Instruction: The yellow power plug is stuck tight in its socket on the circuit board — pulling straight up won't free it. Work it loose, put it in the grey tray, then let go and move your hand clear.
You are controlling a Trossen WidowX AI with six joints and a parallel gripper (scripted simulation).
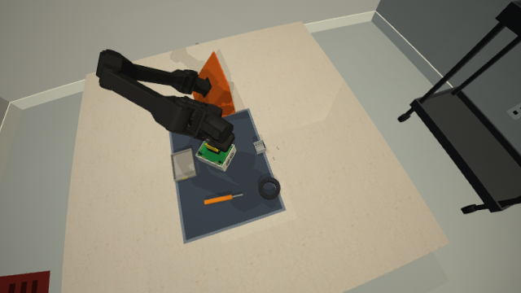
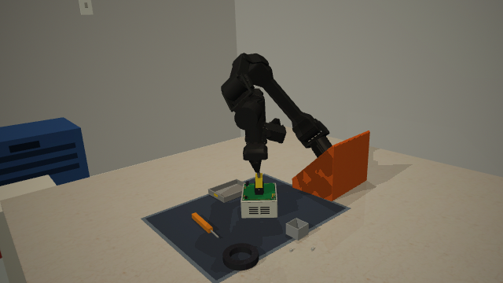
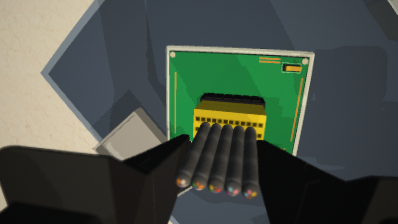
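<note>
The yellow power plug is 20 mm below my gripper tip. Round my gripper tip: dark mat: 120 mm below, 50 mm ahead.
</note>
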